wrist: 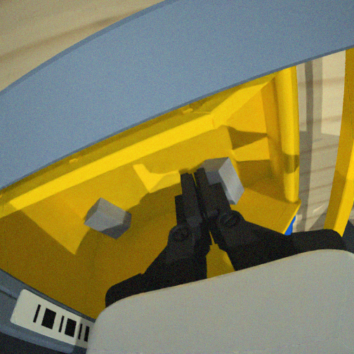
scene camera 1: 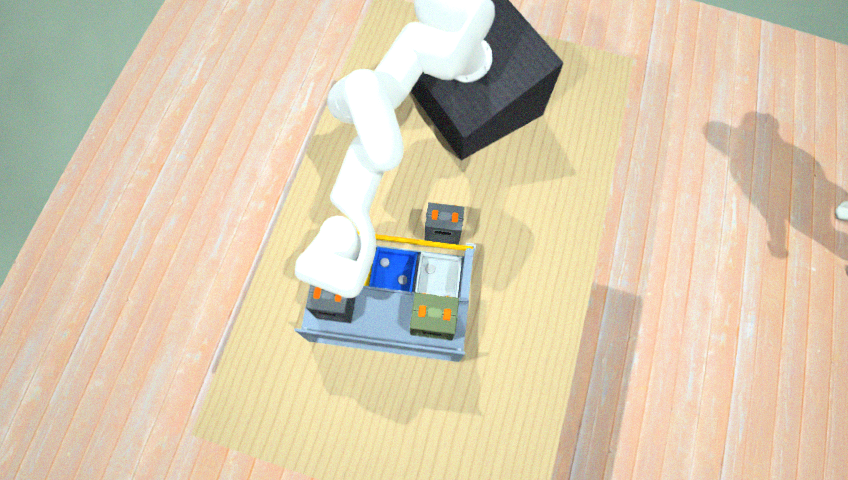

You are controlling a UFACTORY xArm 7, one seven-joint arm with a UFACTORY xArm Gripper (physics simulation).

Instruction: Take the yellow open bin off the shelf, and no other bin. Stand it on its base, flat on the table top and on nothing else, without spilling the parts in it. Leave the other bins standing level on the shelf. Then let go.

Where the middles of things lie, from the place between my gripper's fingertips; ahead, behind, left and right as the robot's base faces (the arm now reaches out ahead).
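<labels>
Relative to the yellow open bin [wrist: 256, 124], my hand is 2 cm to the left, 1 cm short of it and 2 cm below it. Offsets from my hand: blue bin [scene camera 1: 402, 262], 10 cm to the left, 2 cm ahead, 2 cm above; grey bin [scene camera 1: 444, 281], 21 cm to the left, 2 cm ahead, 2 cm above; grey-blue shelf [scene camera 1: 378, 315], 9 cm to the left, 13 cm ahead, 7 cm above.
</labels>
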